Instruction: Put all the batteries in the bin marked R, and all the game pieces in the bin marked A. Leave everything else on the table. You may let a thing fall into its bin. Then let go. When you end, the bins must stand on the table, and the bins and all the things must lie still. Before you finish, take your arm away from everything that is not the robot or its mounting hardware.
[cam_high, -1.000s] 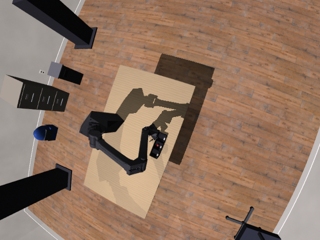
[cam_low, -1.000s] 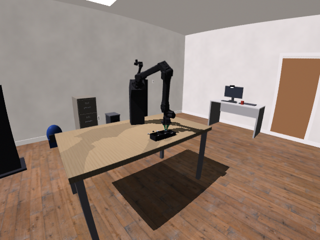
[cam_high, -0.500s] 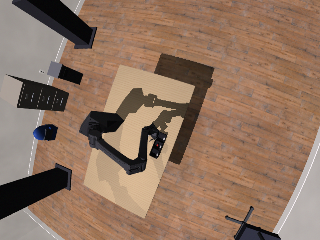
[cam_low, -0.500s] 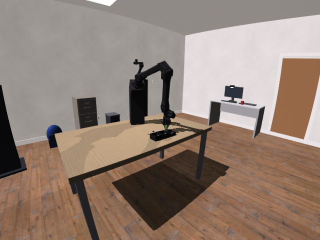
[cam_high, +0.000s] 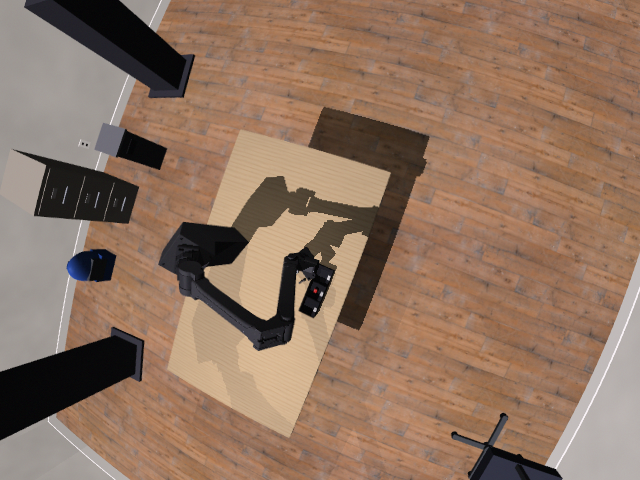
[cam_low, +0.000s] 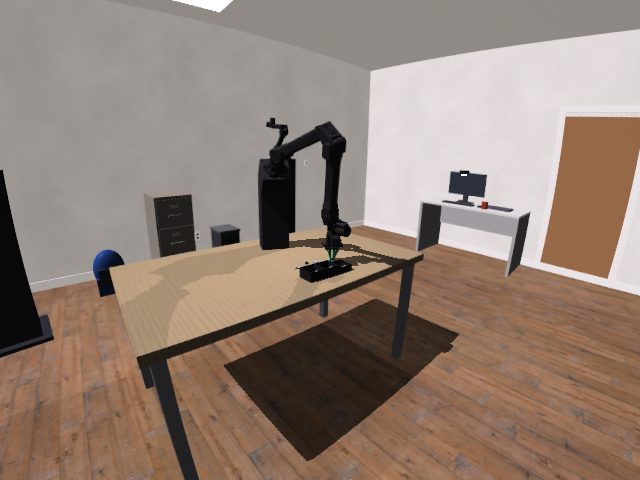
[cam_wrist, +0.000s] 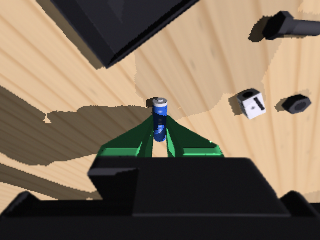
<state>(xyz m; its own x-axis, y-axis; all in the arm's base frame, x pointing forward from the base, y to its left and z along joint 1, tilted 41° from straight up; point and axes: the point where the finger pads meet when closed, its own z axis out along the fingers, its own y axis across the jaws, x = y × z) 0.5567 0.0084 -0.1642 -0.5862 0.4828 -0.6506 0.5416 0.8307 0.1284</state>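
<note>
The blue battery is right at my hand. The rest, counted from my hand: black nut-like piece (8 cm behind, 11 cm to the right, 1 cm below); then black bolt (12 cm to the right); then pale piece (4 cm behind, 8 cm to the right).
</note>
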